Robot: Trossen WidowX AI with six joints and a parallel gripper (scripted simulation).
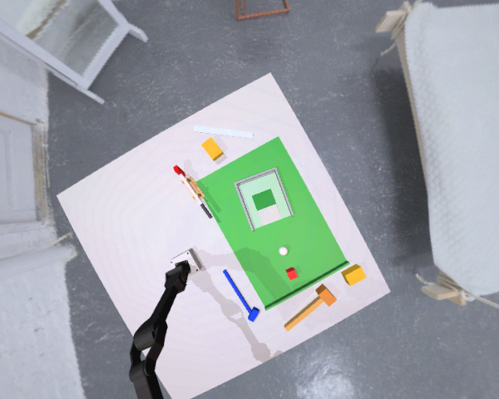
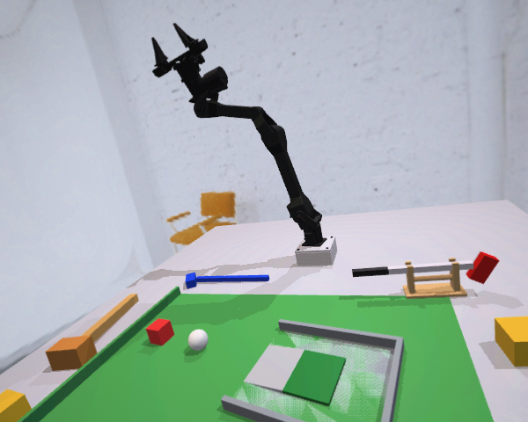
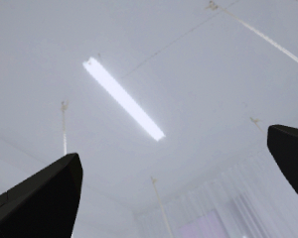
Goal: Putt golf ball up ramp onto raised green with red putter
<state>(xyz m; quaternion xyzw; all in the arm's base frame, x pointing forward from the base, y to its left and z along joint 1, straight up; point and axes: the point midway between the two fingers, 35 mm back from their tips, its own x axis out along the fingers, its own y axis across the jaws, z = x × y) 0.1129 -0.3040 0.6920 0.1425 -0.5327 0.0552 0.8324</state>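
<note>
My gripper tip is now 760 mm above the blue putter, 90 mm short of it and 70 mm to the right of it. The rest, counted from my gripper tip: white golf ball: 750 mm below, 360 mm ahead, 230 mm to the left; then red putter: 710 mm below, 640 mm to the left, 30 mm ahead; then red cube: 750 mm below, 360 mm ahead, 110 mm to the left.
</note>
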